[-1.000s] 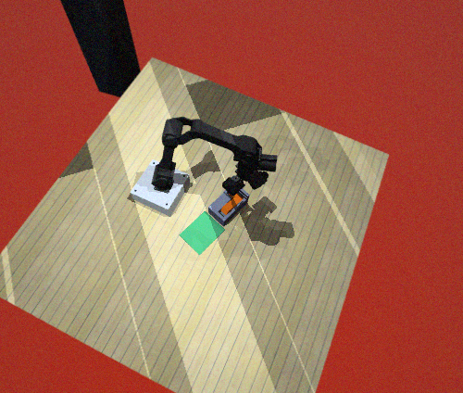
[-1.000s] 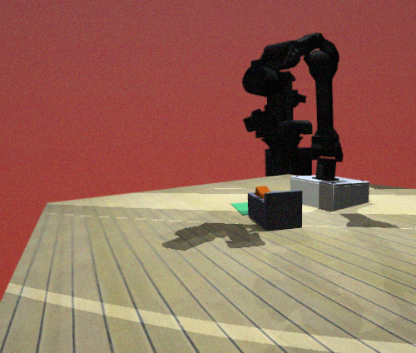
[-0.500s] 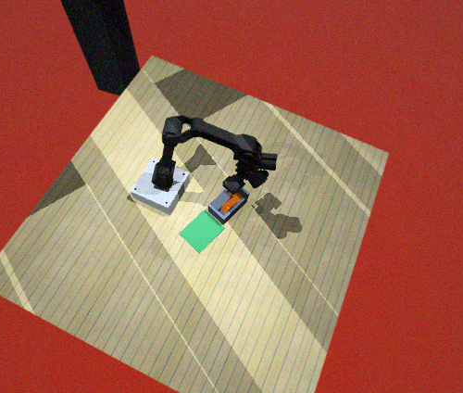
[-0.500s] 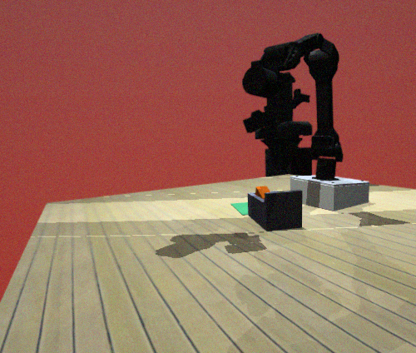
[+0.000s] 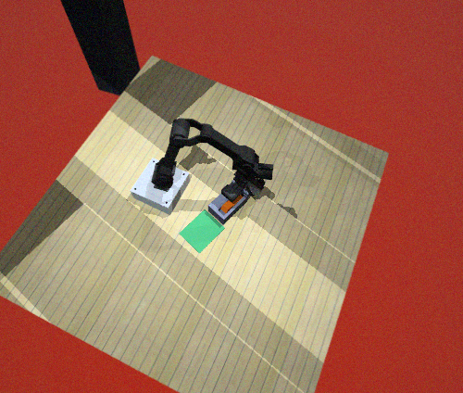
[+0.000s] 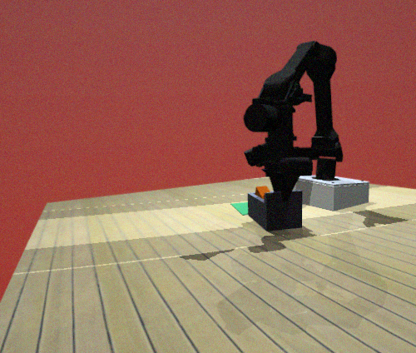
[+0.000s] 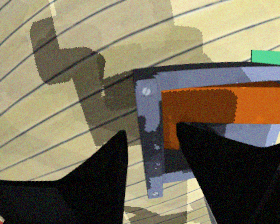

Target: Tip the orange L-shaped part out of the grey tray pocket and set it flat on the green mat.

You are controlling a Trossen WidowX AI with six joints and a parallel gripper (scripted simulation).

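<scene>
Right now the orange L-shaped part is 20 mm behind my gripper tip, 40 mm to the right of it and 30 mm below it. From my gripper tip the other things lie so: tray: 30 mm behind, 60 mm to the right, 80 mm below; green mat: 100 mm behind, 200 mm to the right, 90 mm below.
</scene>
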